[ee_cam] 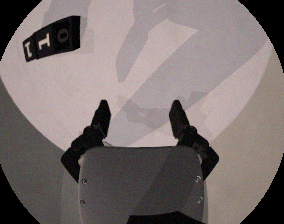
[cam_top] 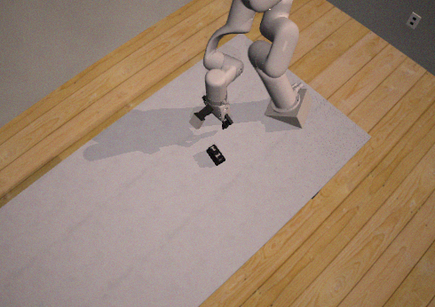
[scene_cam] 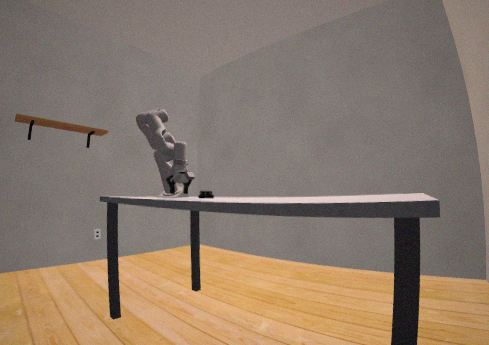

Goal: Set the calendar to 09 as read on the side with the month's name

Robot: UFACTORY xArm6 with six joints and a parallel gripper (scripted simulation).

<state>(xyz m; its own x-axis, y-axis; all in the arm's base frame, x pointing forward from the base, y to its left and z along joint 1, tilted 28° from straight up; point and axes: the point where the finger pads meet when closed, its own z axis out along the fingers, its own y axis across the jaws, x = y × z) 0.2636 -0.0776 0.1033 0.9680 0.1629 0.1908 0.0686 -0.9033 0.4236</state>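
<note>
Right now the black date cube is 100 mm ahead of my hand, 100 mm to the left of it and 10 mm below it. Also, from my hand: black cube: 100 mm ahead, 130 mm to the left, 10 mm below.
</note>
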